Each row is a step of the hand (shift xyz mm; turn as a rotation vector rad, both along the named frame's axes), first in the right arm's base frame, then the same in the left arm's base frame.
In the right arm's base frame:
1: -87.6 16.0 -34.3 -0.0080 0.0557 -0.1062
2: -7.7 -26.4 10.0 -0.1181 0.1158 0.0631
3: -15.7 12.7 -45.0 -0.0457 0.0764 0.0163
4: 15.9 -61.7 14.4 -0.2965 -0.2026 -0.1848
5: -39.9 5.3 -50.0 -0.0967 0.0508 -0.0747
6: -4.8 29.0 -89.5 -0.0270 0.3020 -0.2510
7: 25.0 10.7 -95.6 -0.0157 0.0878 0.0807
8: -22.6 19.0 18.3 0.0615 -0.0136 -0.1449
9: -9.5 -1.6 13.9 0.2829 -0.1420 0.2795
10: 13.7 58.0 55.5 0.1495 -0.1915 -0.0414
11: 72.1 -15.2 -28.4 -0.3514 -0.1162 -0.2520
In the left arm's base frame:
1: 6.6 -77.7 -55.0 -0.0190 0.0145 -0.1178
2: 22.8 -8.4 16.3 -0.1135 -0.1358 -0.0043
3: 3.8 -5.2 -48.9 -0.0712 -0.0523 -0.0195
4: 51.8 15.3 36.8 0.2856 -0.2327 -0.1655
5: 15.4 -27.1 -56.1 -0.0127 -0.0788 -0.1056
6: 0.7 15.0 -93.0 -0.2045 0.0171 -0.3359
7: 16.0 46.4 -86.4 -0.1056 -0.0392 0.0424
8: -20.6 -27.3 5.9 0.0494 0.0948 -0.1163
9: -1.5 -12.4 11.4 0.0121 0.2156 0.3629
10: -73.5 -3.0 35.0 0.1742 0.1652 0.0556
11: 13.8 77.5 -6.2 0.2317 -0.2746 -0.2671

